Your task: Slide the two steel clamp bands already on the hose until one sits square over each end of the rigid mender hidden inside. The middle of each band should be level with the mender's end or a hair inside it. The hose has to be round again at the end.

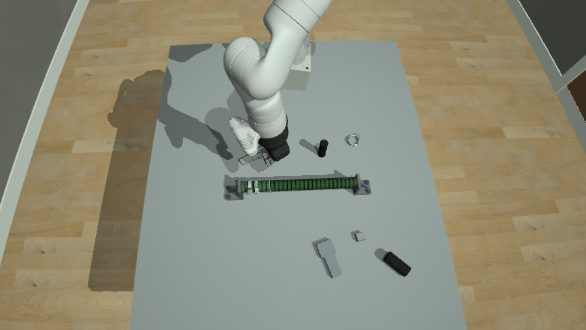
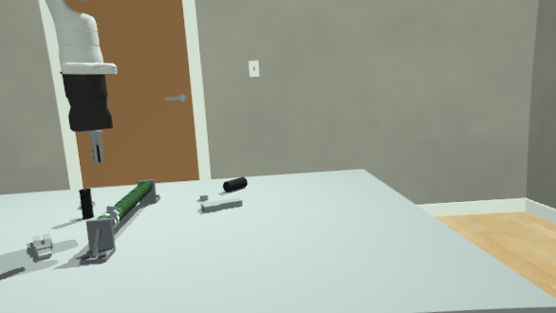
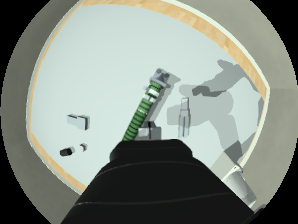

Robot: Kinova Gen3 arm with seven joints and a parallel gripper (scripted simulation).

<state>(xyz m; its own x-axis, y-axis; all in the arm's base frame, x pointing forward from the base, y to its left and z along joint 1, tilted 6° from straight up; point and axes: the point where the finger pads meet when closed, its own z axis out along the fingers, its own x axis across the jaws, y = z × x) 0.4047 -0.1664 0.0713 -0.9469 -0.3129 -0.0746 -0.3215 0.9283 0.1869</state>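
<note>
My gripper is now 18 cm above the grey stepped tool, 11 cm past it and 2 cm to the left of it. The rest, counted from my hand: small grey cube: 22 cm to the left, 22 cm ahead, 17 cm below; black cylinder: 18 cm to the left, 15 cm below, 7 cm behind.
</note>
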